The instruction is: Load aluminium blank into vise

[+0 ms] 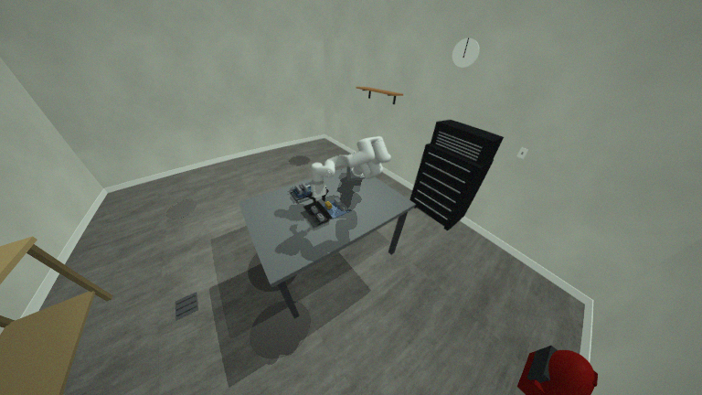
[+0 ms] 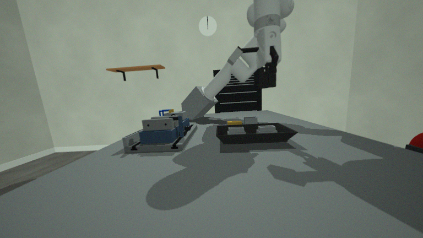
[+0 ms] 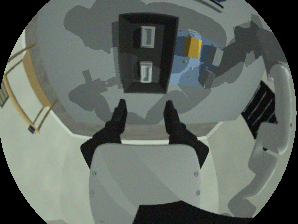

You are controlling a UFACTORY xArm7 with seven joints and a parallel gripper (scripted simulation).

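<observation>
Now: the grey aluminium blank 22 cm behind my hand, 1 cm to the right of it and 17 cm below it. Also, from my hand: vise: 7 cm behind, 37 cm to the right, 15 cm below; then brass blank: 12 cm behind, 10 cm to the right, 17 cm below.
</observation>
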